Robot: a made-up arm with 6 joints. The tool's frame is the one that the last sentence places.
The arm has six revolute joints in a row. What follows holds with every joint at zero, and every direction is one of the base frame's. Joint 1 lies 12.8 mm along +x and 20.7 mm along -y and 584.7 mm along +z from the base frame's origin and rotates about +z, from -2.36 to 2.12 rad. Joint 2 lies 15.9 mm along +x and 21.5 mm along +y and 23.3 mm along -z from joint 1 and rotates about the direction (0.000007, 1, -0.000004), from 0.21 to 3.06 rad. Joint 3 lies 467.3 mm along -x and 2.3 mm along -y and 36.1 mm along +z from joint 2 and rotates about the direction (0.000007, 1, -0.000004), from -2.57 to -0.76 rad. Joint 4 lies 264 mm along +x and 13 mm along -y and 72.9 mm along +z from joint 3 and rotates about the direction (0.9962, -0.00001, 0.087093), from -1.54 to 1.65 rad. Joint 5 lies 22.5 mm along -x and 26 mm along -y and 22.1 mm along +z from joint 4 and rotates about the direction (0.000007, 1, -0.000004), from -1.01 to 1.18 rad. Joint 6 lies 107 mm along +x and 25.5 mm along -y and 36.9 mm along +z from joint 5 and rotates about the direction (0.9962, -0.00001, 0.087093), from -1.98 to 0.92 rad. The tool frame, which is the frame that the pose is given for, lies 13.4 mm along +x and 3.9 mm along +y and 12.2 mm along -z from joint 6; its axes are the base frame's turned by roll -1.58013, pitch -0.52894 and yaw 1.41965 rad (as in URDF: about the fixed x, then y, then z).
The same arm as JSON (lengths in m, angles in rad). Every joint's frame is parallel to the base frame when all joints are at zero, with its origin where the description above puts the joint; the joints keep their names.
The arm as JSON. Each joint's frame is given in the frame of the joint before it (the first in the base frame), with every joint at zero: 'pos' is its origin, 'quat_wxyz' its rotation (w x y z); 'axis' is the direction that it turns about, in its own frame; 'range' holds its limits. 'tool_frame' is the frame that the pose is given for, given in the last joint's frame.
{"length_unit": "m", "angle_unit": "rad", "joints": [
  {"joint": "joint 1", "pos": [0.0128, -0.0207, 0.5847], "quat_wxyz": [1.0, 0.0, 0.0, 0.0], "axis": [0.0, 0.0, 1.0], "range": [-2.36, 2.12]},
  {"joint": "joint 2", "pos": [0.0159, 0.0215, -0.0233], "quat_wxyz": [1.0, 0.0, 0.0, 0.0], "axis": [0.0, 1.0, 0.0], "range": [0.21, 3.06]},
  {"joint": "joint 3", "pos": [-0.4673, -0.0023, 0.0361], "quat_wxyz": [1.0, 0.0, 0.0, 0.0], "axis": [0.0, 1.0, 0.0], "range": [-2.57, -0.76]},
  {"joint": "joint 4", "pos": [0.264, -0.013, 0.0729], "quat_wxyz": [1.0, 0.0, 0.0, 0.0], "axis": [0.9962, 0.0, 0.0871], "range": [-1.54, 1.65]},
  {"joint": "joint 5", "pos": [-0.0225, -0.026, 0.0221], "quat_wxyz": [1.0, 0.0, 0.0, 0.0], "axis": [0.0, 1.0, 0.0], "range": [-1.01, 1.18]},
  {"joint": "joint 6", "pos": [0.107, -0.0255, 0.0369], "quat_wxyz": [1.0, 0.0, 0.0, 0.0], "axis": [0.9962, 0.0, 0.0871], "range": [-1.98, 0.92]}
], "tool_frame": {"pos": [0.0134, 0.0039, -0.0122], "quat_wxyz": [0.636273, -0.400192, -0.586409, 0.301873]}}

